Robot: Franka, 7 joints.
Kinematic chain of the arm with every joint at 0, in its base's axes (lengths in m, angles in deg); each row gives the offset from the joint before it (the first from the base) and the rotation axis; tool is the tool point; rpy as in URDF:
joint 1: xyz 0 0 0.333 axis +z
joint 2: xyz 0 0 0 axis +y
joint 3: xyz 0 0 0.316 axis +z
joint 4: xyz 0.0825 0 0 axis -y
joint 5: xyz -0.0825 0 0.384 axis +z
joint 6: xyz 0 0 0 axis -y
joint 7: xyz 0.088 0 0 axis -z
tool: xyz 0 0 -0.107 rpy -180 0 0
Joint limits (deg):
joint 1: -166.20..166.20
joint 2: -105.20..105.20
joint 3: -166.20..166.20
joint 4: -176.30..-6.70
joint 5: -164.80..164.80
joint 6: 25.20..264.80
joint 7: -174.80..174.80
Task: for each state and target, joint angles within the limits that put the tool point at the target. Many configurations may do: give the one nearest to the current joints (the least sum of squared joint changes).
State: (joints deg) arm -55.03 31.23 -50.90 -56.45 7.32 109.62 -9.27
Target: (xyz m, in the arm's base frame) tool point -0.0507 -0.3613 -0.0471
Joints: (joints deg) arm -58.24 67.02 -28.75 -113.44 9.40 93.76 -9.27
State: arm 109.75 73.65 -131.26 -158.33 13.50 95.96 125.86
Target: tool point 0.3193 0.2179 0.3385
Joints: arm 134.46 69.69 -100.06 -140.74 22.61 94.85 125.86
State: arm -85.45 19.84 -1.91 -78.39 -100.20 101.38 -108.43
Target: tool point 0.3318 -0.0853 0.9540
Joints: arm -57.43 -28.77 34.25 -88.24 -96.08 94.83 -108.43
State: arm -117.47 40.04 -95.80 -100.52 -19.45 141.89 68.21
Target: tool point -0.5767 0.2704 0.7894
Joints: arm -143.82 37.94 -94.76 -75.29 -18.80 149.59 68.21
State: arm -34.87 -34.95 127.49 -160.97 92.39 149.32 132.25
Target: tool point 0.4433 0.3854 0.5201
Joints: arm -52.13 -26.60 88.75 -114.09 88.55 158.34 132.25
